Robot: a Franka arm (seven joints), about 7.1 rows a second.
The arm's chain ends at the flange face. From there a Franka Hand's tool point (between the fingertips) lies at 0.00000 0.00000 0.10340 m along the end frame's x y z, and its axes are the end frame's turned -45 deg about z.
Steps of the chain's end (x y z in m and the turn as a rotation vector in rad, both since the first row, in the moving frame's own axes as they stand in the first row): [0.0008, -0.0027, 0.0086, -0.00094, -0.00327, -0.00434]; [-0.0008, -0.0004, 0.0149, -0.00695, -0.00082, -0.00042]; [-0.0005, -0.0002, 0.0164, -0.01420, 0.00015, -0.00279]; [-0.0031, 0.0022, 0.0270, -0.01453, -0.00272, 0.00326]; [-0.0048, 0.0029, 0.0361, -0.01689, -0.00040, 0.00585]
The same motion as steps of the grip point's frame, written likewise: [0.0022, -0.0015, 0.0086, 0.00165, -0.00298, -0.00434]; [-0.0009, -0.0004, 0.0149, -0.00433, -0.00549, -0.00042]; [-0.0012, 0.0006, 0.0164, -0.01015, -0.00993, -0.00279]; [-0.0050, 0.0002, 0.0270, -0.00835, -0.01220, 0.00326]; [-0.0067, -0.0001, 0.0361, -0.01166, -0.01223, 0.00585]
